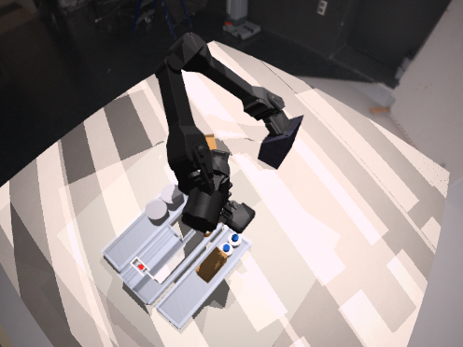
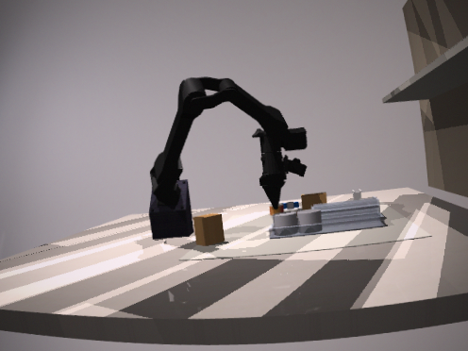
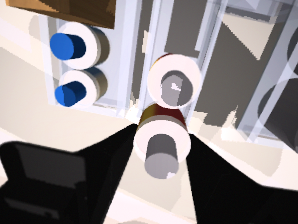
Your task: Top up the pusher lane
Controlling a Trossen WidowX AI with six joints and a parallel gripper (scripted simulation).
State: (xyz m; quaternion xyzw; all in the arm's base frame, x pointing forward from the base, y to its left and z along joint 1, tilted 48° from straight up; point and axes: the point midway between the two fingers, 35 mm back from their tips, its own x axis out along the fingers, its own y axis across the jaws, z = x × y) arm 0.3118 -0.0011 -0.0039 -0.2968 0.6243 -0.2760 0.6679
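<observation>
Now: the grey lane rack 16 cm ahead of my gripper tip, 3 cm to the right of it and 3 cm below it. Round my gripper tip: red marker 22 cm ahead, 4 cm to the right, 2 cm above.
</observation>
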